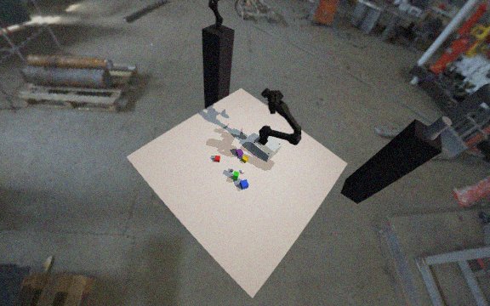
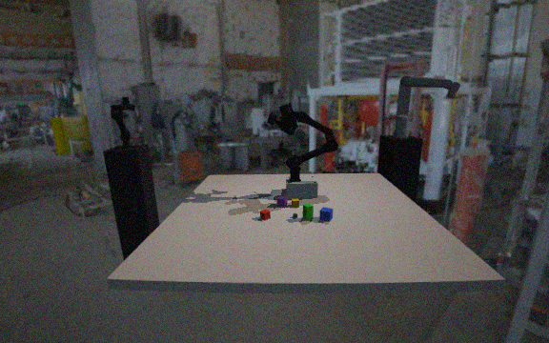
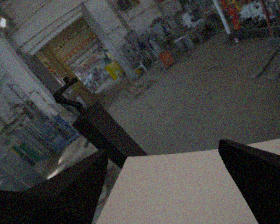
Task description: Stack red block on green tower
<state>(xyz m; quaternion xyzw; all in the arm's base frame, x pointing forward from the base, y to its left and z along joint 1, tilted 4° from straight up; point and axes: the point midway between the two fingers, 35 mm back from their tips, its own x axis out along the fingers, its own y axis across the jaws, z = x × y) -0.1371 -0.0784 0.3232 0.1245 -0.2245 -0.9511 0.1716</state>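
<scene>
My gripper tip is now 520 mm short of the red block, 110 mm to the left of it and 370 mm above it. Round my gripper tip: small grey piece: 530 mm ahead, 30 mm to the left, 380 mm below; purple block: 370 mm ahead, 10 mm to the right, 370 mm below; yellow block: 390 mm ahead, 60 mm to the left, 370 mm below.
</scene>
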